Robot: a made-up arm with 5 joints.
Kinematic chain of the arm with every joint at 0, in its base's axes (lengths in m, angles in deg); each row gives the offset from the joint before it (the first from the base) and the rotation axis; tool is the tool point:
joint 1: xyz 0 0 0.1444 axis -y
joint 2: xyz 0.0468 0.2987 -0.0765 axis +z
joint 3: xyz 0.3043 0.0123 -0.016 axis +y
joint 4: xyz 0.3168 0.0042 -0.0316 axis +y
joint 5: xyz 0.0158 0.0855 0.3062 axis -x
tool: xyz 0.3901 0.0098 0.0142
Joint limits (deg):
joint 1: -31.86..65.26
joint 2: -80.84..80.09
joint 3: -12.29..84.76
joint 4: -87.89..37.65
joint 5: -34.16..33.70
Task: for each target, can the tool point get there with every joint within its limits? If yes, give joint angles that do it. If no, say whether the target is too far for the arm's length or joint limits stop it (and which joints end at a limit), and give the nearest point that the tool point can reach.
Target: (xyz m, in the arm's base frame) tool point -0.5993 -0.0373 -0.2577
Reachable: no: joint limits stop it (at a limit: joint 1, joint 2, joint 3, joint 4, joint 5) | nearest point -0.3156 -0.0378 -0.7508 | short by 0.569 m
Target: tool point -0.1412 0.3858 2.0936
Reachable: no: too far | nearest point 0.1610 0.3509 1.2208 | short by 0.924 m
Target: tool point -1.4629 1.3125 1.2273
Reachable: no: too far | nearest point -0.2931 1.0101 0.5817 | short by 1.370 m
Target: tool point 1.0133 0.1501 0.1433
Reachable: yes | joints 26.23 -16.77 75.90 -32.82 -20.05
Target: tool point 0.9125 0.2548 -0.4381
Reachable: yes | joints -17.63 -8.80 50.34 -20.58 -8.91
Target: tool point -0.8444 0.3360 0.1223
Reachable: no: joint limits stop it (at a limit: joint 1, joint 2, joint 3) | nearest point -0.3200 0.6104 0.2762 | short by 0.612 m
